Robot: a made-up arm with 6 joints.
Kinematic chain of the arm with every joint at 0, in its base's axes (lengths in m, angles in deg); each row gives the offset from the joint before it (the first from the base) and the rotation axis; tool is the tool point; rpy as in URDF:
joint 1: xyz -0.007 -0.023 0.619 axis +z
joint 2: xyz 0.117 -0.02 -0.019 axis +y
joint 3: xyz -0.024 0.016 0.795 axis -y
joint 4: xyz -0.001 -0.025 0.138 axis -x
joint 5: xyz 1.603 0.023 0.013 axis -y
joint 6: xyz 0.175 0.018 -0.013 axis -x
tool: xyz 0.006 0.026 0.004 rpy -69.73 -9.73 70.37
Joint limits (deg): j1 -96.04..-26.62 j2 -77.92..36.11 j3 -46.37..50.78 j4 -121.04..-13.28 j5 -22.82..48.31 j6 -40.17..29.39
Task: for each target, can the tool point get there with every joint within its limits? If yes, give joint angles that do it. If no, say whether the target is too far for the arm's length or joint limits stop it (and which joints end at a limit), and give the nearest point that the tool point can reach.
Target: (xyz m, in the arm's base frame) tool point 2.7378 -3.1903 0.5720
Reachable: no: too far | nearest point 1.5198 -1.7848 0.9231 | short by 1.893 m
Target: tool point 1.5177 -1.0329 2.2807
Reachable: yes | joints -32.37 13.80 36.65 -48.72 18.84 -11.71
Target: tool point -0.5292 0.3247 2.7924
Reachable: yes | joints -38.25 -57.81 26.81 -58.86 15.47 -24.94
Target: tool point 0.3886 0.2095 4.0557
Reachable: no: too far | nearest point 0.1937 -0.0964 3.0865 | short by 1.035 m
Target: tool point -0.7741 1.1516 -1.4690
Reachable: no: joint limits stop it (at a limit: joint 1, joint 2, joint 3, joint 4, joint 5, joint 6) | nearest point -0.2904 -0.8972 -0.4318 | short by 2.347 m
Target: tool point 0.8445 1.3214 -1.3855
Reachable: no: joint limits stop it (at a limit: joint 1, joint 2, joint 3, joint 5, joint 6) | nearest point 0.8108 -0.3657 -0.4770 | short by 1.916 m
